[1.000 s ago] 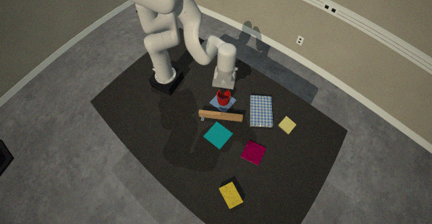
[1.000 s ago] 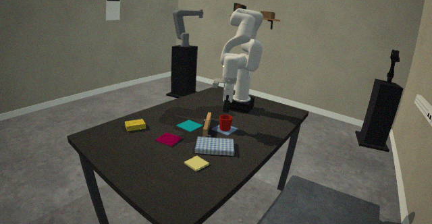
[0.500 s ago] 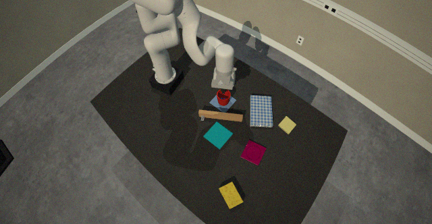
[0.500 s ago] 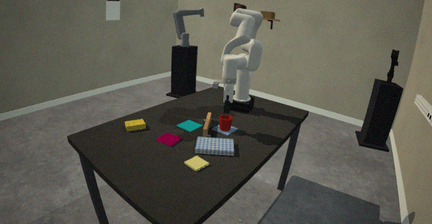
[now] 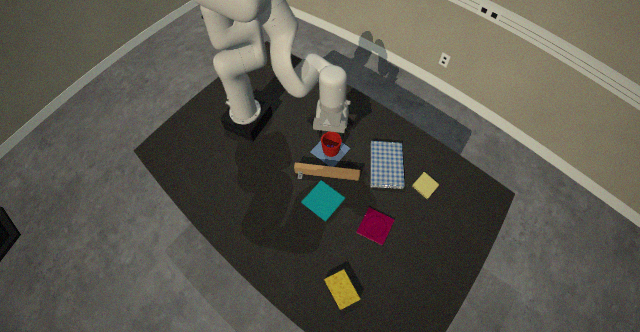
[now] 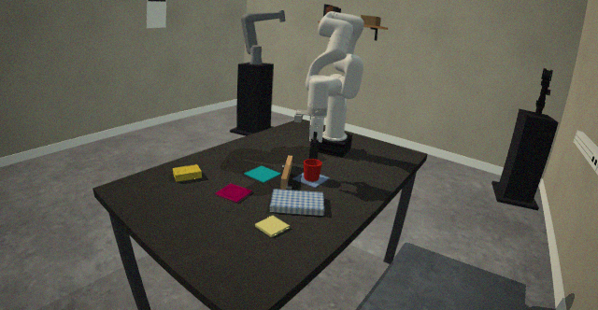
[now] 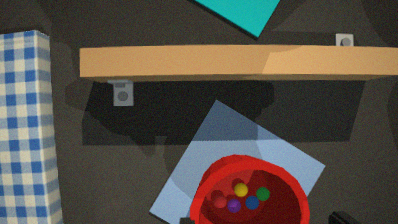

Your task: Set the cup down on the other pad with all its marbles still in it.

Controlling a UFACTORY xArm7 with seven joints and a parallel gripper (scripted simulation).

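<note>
Now: hand 100 mm above the red cup. Also, from my hand: light blue pad (130 mm below); then wooden rail (30 mm ahead, 100 mm to the right, 110 mm below); then cyan pad (70 mm ahead, 190 mm to the right, 130 mm below).
</note>
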